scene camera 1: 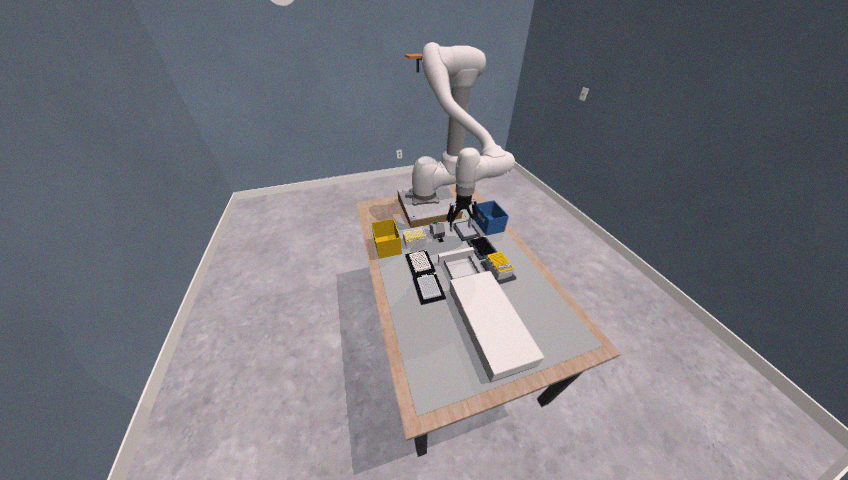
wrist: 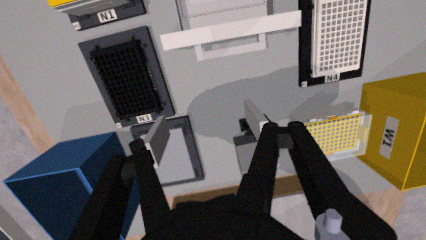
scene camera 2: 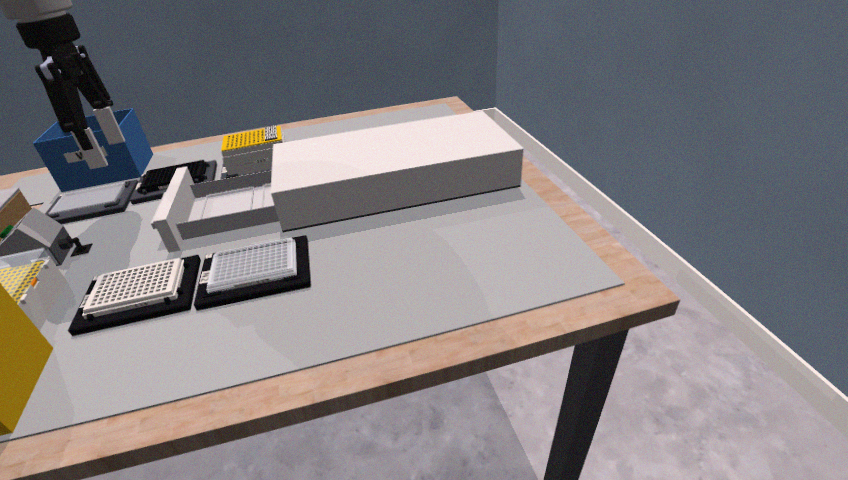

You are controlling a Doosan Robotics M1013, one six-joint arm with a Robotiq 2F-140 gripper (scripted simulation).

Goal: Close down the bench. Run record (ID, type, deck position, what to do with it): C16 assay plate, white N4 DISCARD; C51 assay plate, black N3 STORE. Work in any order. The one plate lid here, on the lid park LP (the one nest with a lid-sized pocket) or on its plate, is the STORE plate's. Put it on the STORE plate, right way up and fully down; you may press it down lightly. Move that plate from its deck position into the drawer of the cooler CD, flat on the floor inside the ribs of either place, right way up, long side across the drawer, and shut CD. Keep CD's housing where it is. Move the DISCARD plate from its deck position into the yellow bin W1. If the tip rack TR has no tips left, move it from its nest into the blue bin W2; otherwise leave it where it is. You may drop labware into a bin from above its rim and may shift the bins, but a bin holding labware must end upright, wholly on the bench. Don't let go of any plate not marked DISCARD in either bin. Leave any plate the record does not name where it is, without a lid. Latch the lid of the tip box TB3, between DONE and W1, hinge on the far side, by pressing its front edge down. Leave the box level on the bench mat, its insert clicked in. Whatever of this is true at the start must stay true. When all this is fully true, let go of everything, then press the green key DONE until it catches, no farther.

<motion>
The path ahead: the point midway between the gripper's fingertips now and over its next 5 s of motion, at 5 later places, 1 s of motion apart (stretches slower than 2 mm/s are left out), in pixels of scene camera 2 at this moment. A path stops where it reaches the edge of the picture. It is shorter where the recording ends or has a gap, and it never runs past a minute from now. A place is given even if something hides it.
My gripper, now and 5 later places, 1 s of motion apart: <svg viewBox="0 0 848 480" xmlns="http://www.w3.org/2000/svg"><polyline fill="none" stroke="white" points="108,153 73,145 59,145 68,161 76,177 84,190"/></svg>
</motion>
